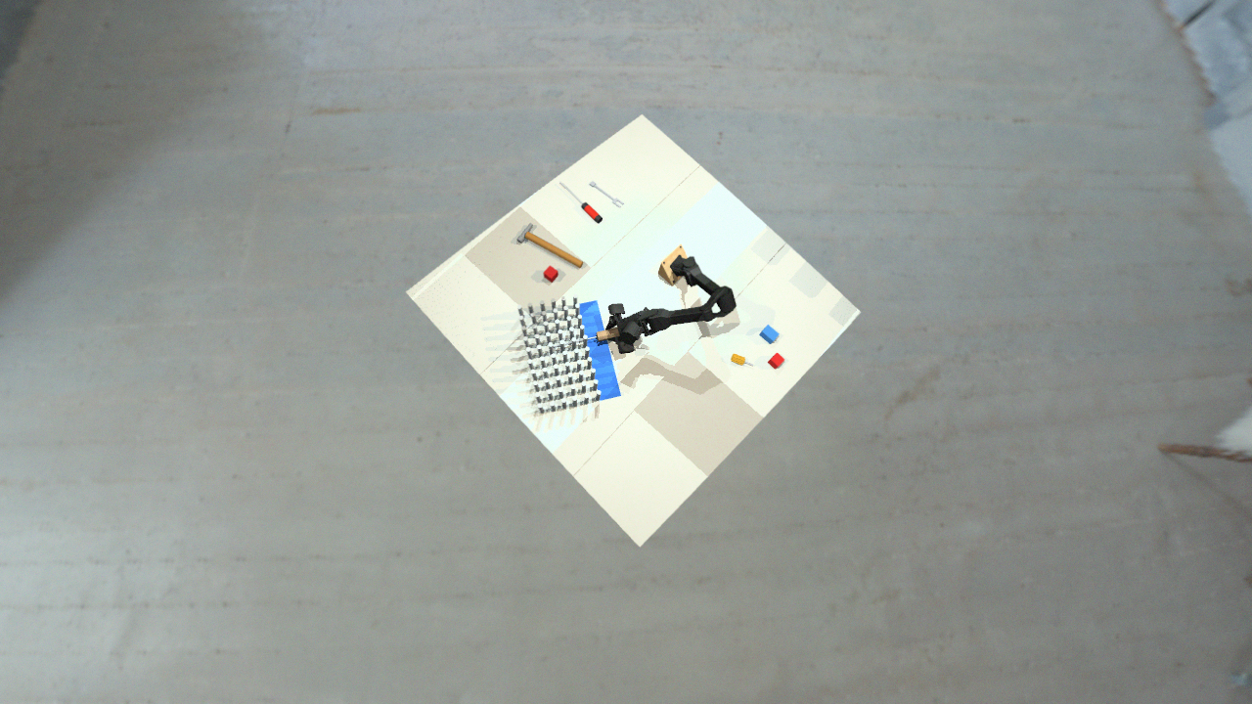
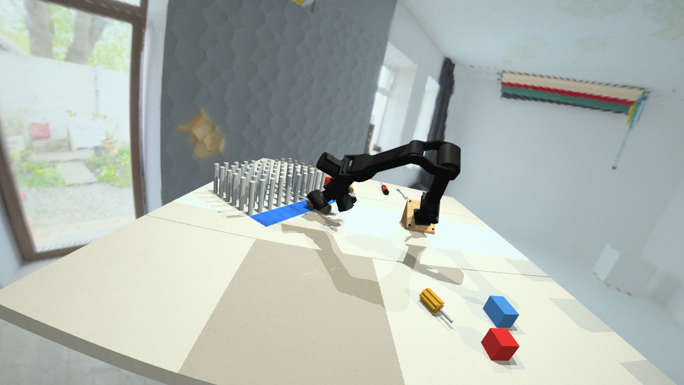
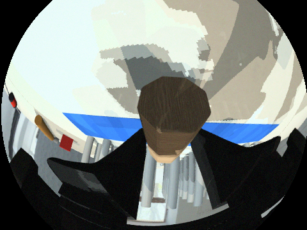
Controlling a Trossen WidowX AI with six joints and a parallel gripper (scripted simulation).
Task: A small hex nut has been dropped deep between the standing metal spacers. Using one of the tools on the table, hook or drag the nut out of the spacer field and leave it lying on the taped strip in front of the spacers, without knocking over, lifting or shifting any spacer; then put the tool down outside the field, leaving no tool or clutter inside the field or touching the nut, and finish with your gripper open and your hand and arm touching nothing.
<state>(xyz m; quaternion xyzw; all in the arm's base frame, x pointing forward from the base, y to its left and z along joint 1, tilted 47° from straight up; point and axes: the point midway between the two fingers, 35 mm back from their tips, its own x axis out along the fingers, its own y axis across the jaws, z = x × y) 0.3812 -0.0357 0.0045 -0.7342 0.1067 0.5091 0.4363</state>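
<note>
My gripper tip is 60 mm short of the blue taped strip, 10 mm to the right of it and 10 mm above it. Also, from my gripper tip: wrench: 480 mm behind, 410 mm to the right, 10 mm below; then hook tool: 80 mm ahead, 60 mm to the right; then yellow-handled screwdriver: 250 mm behind, 460 mm to the left.
</note>
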